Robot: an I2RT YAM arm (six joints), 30 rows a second.
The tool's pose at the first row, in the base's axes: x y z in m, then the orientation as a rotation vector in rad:
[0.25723 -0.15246 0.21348 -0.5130 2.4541 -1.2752]
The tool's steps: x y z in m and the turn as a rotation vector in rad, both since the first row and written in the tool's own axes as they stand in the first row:
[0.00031 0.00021 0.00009 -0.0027 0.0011 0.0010]
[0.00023 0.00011 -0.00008 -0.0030 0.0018 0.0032]
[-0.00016 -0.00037 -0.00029 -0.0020 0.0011 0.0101]
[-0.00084 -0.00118 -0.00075 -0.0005 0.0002 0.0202]
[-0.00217 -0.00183 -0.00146 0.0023 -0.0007 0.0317]
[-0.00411 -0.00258 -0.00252 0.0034 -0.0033 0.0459]
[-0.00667 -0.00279 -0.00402 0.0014 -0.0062 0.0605]
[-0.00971 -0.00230 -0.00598 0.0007 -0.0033 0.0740]
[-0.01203 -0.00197 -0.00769 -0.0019 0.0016 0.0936]
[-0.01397 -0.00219 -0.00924 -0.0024 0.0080 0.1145]
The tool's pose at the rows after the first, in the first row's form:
[0.25696 -0.15255 0.21322 -0.5118 2.4570 -1.2723]
[0.25697 -0.15245 0.21340 -0.5087 2.4577 -1.2715]
[0.25730 -0.15238 0.21396 -0.4999 2.4560 -1.2695]
[0.25783 -0.15218 0.21497 -0.4870 2.4536 -1.2668]
[0.25880 -0.15141 0.21606 -0.4720 2.4500 -1.2650]
[0.26016 -0.15017 0.21749 -0.4549 2.4462 -1.2592]
[0.26179 -0.14805 0.21879 -0.4382 2.4442 -1.2494]
[0.26352 -0.14501 0.21983 -0.4197 2.4460 -1.2448]
[0.26475 -0.14256 0.22077 -0.3927 2.4501 -1.2365]
[0.26581 -0.14069 0.22203 -0.3629 2.4535 -1.2308]

